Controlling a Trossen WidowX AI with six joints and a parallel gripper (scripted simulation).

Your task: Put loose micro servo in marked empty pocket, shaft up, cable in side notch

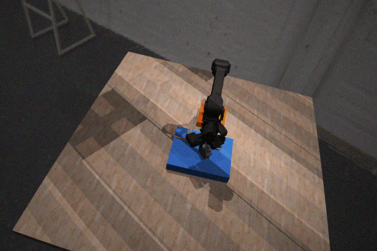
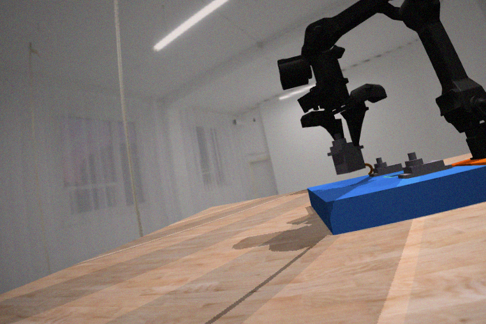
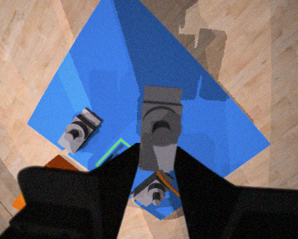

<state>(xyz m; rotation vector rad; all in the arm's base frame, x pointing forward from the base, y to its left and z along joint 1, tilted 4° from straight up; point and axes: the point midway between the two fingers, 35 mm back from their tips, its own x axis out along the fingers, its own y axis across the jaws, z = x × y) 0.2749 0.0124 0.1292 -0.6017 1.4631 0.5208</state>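
The blue deck lies 1 cm ahead of my gripper tip and 10 cm below it.
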